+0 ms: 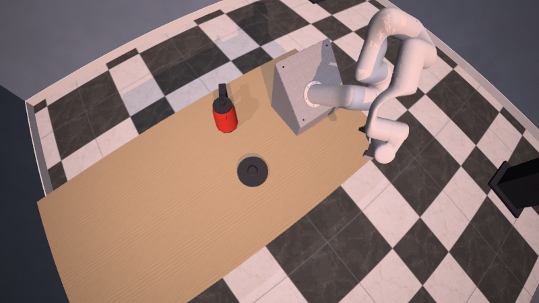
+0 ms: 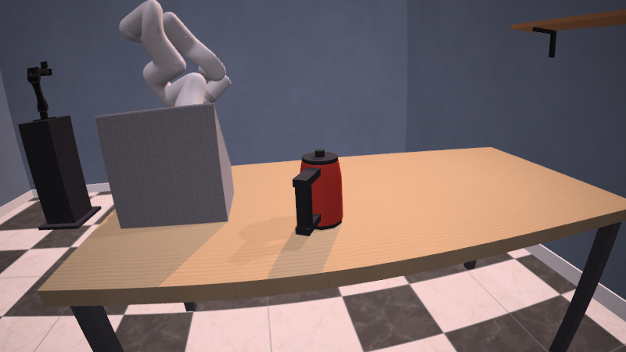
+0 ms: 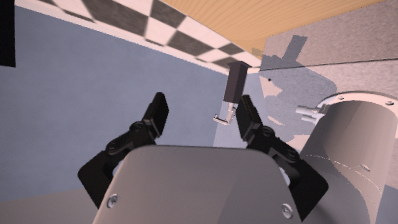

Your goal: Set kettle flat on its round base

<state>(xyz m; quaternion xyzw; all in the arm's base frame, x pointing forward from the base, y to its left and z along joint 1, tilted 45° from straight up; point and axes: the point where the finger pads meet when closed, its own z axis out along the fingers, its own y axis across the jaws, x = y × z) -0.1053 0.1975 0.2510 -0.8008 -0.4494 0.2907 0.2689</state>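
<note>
The kettle lies 530 mm to the right of my hand, 490 mm ahead of it and 120 mm below it. Round my hand: round black base (540 mm ahead, 200 mm to the right, 200 mm below).
</note>
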